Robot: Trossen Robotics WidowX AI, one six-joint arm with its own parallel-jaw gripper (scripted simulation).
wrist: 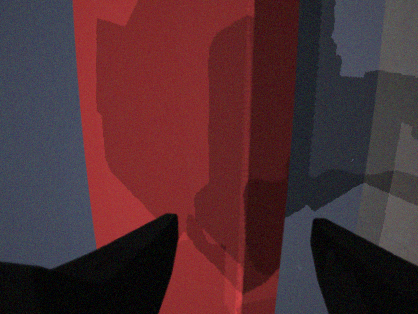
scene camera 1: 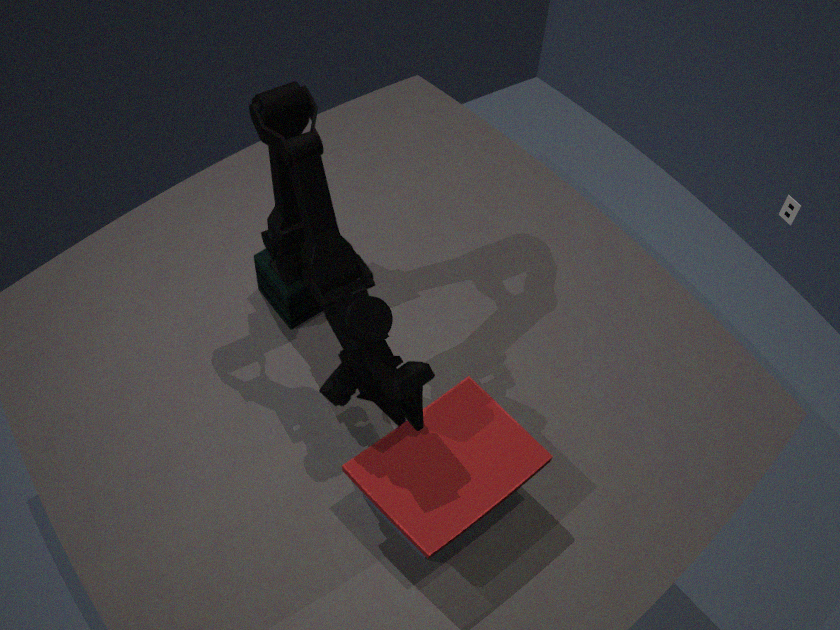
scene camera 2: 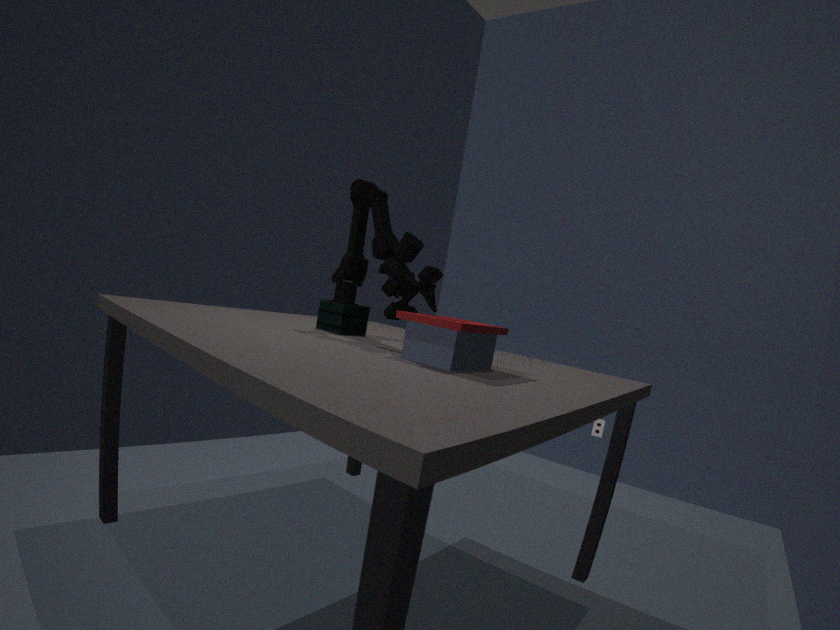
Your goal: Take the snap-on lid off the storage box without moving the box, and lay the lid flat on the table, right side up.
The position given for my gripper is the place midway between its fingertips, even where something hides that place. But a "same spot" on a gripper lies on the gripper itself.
my gripper: wrist; scene camera 1; scene camera 2 428, 318
red lid: wrist 192, 115; scene camera 1; scene camera 2
same spot on red lid: (scene camera 1: 434, 484) = (scene camera 2: 450, 319)
same spot on my gripper: (wrist: 138, 265) = (scene camera 1: 401, 412)
